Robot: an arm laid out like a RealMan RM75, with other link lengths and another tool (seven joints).
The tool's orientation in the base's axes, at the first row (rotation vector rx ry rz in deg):
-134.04, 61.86, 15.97
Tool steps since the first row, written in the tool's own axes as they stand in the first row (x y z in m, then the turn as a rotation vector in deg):
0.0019, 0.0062, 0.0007, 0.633, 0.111, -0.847
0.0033, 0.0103, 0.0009, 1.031, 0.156, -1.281
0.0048, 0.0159, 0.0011, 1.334, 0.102, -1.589
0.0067, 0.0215, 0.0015, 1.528, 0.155, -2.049
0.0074, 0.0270, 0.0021, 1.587, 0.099, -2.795
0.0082, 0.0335, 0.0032, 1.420, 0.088, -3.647
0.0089, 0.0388, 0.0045, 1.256, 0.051, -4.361
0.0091, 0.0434, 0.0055, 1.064, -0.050, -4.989
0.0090, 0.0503, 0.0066, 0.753, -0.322, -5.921
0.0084, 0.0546, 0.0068, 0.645, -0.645, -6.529
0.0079, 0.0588, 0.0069, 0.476, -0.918, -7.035
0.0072, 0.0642, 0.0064, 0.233, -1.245, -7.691
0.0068, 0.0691, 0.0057, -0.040, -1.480, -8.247
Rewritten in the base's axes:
-0.0034, -0.0041, -0.0037, 0.300, -0.934, 0.409
-0.0056, -0.0071, -0.0061, 0.511, -1.454, 0.594
-0.0088, -0.0109, -0.0090, 0.739, -1.790, 0.751
-0.0117, -0.0149, -0.0123, 0.810, -2.198, 1.035
-0.0154, -0.0179, -0.0152, 0.862, -2.620, 1.653
-0.0197, -0.0213, -0.0189, 0.729, -2.980, 2.432
-0.0232, -0.0238, -0.0224, 0.622, -3.251, 3.105
-0.0265, -0.0258, -0.0251, 0.548, -3.423, 3.743
-0.0317, -0.0288, -0.0286, 0.513, -3.596, 4.747
-0.0353, -0.0306, -0.0302, 0.662, -3.693, 5.421
-0.0388, -0.0325, -0.0317, 0.737, -3.721, 6.014
-0.0434, -0.0352, -0.0331, 0.799, -3.755, 6.783
-0.0473, -0.0379, -0.0343, 0.775, -3.764, 7.445

